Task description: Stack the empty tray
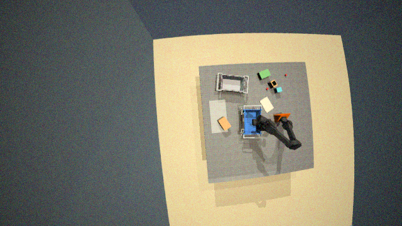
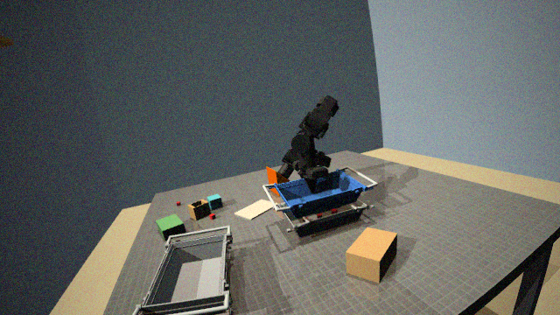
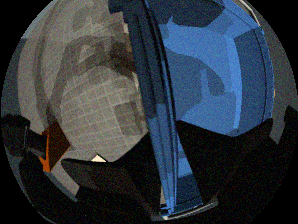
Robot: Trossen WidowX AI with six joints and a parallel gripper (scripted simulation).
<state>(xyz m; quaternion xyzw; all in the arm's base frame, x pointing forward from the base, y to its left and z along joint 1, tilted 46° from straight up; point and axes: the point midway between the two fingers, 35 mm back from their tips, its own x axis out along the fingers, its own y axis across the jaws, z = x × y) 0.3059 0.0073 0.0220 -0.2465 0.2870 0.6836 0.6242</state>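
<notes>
Right now my gripper tip is 7 cm short of the blue tray and 3 cm below it. The rest, counted from my gripper tip: cream card (18 cm to the right, 17 cm behind, 8 cm below); then cyan cube (34 cm to the right, 30 cm behind, 6 cm below); then small brown box (40 cm to the right, 23 cm behind, 7 cm below).
</notes>
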